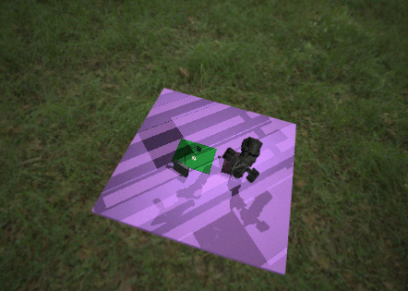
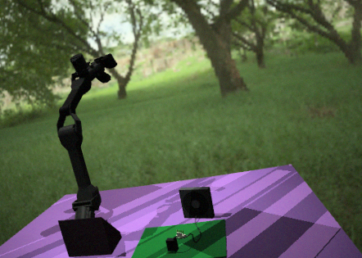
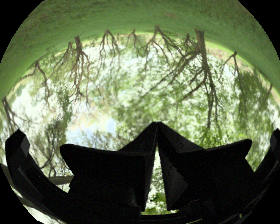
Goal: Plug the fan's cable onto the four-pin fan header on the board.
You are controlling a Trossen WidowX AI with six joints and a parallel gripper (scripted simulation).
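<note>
Now: gripper tip 32 cm short of the black plug, 50 cm to the left of it and 68 cm above it. The rest, counted from my gripper tip: green board 33 cm ahead, 44 cm to the right, 72 cm below; black fan 35 cm ahead, 27 cm to the right, 65 cm below.
</note>
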